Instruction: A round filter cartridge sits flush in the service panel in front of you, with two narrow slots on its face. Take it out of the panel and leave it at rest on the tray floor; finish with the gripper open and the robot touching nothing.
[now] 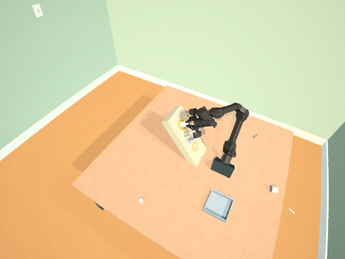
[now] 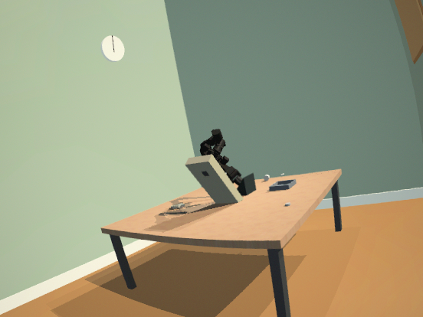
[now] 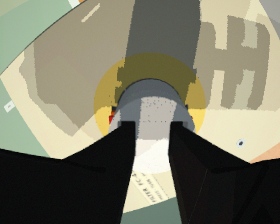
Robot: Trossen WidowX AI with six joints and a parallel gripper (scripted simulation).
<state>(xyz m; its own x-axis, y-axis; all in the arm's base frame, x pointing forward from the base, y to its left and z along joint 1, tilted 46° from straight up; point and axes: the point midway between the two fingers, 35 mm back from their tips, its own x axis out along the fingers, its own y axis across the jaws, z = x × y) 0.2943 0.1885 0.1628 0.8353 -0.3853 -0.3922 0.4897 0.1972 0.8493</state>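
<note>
Now: gripper tip 1 cm past the cream service panel and 10 cm above it. Also, from my gripper tip: grey tray: 41 cm behind, 27 cm to the left, 27 cm below; cream card: 2 cm behind, 39 cm to the right, 28 cm below; round filter cartridge: 1 cm ahead, 1 cm below.
</note>
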